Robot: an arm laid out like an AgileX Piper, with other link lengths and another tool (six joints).
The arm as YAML. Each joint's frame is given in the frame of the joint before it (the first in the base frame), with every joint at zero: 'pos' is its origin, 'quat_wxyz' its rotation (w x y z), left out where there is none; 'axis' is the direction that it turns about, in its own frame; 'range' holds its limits. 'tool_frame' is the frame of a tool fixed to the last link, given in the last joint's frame.
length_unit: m
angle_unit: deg
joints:
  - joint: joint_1
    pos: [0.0, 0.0, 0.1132]
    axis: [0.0, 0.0, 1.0]
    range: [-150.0, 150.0]
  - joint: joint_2
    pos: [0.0, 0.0, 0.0]
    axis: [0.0, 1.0, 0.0]
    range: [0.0, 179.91]
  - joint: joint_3
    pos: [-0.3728, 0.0, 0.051]
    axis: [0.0, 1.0, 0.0]
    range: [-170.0, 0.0]
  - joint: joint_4
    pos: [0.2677, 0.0, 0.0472]
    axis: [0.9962, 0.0, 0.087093]
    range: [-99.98, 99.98]
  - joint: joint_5
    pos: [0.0, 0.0, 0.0]
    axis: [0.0, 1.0, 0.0]
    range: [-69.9, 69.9]
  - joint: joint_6
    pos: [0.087, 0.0, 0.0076]
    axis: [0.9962, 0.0, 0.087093]
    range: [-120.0, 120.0]
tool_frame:
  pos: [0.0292, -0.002, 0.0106]
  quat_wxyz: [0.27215, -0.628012, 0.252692, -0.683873]
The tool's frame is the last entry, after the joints.
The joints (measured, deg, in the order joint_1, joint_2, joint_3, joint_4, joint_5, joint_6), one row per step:
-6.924 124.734 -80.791 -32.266 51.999 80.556
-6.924 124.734 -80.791 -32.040 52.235 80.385
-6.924 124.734 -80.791 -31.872 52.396 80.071
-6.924 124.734 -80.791 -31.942 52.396 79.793
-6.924 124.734 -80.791 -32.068 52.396 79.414
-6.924 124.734 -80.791 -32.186 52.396 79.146
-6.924 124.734 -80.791 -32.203 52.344 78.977
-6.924 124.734 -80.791 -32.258 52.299 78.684
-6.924 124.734 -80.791 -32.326 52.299 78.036
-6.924 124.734 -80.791 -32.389 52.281 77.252
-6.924 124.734 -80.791 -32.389 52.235 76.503
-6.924 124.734 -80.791 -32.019 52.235 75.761
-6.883 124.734 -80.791 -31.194 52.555 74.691
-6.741 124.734 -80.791 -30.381 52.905 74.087
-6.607 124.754 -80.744 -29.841 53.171 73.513
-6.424 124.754 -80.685 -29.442 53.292 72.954
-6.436 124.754 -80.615 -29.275 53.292 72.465
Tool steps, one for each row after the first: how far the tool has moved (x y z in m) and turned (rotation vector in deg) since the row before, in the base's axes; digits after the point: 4 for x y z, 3 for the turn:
-0.0005 0.0002 -0.0001 0.119 0.259 -0.085
-0.0004 0.0002 -0.0001 0.092 0.259 0.113
0.0001 -0.0001 0.0001 -0.054 0.124 0.296
0.0001 -0.0002 0.0001 -0.098 0.172 0.423
0.0001 -0.0002 0.0001 -0.092 0.125 0.317
0.0001 0.0000 0.0000 -0.002 0.028 0.185
0.0002 0.0000 0.0000 -0.033 0.090 0.318
0.0001 -0.0001 0.0000 -0.055 0.283 0.629
0.0002 -0.0001 0.0000 -0.048 0.325 0.756
0.0002 0.0000 0.0000 0.007 0.280 0.696
-0.0001 0.0005 -0.0003 0.282 0.281 0.439
-0.0008 0.0014 -0.0006 0.565 0.654 0.364
-0.0007 0.0022 -0.0005 0.556 0.484 0.043
-0.0006 0.0018 -0.0007 0.376 0.487 0.216
-0.0003 0.0021 -0.0005 0.300 0.354 0.398
-0.0003 0.0002 -0.0004 0.147 0.247 0.332

